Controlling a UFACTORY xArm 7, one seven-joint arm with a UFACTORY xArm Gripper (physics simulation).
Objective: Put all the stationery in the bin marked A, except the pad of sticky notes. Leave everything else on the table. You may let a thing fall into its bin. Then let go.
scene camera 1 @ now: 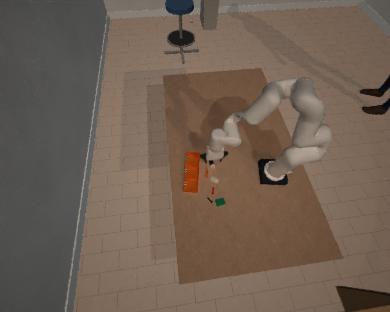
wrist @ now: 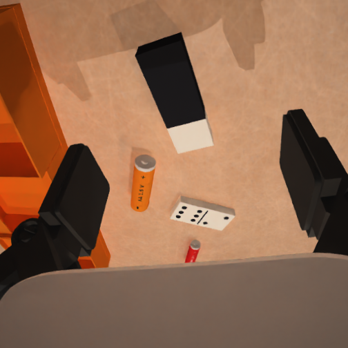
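An eraser with a black sleeve and a white end lies on the mat, beyond the line between the fingertips in the wrist view. My gripper is open and empty, above the mat near the eraser. An orange three-compartment bin unit stands to the left; its labels cannot be read now. A green flat block and a small dark object lie at the near end of the row; whether the green one is the sticky notes pad is too small to tell.
An orange AA battery lies between bin unit and domino. The white domino lies beside it. A small red cylinder is partly hidden in the wrist view. The arm's black base stands to the right.
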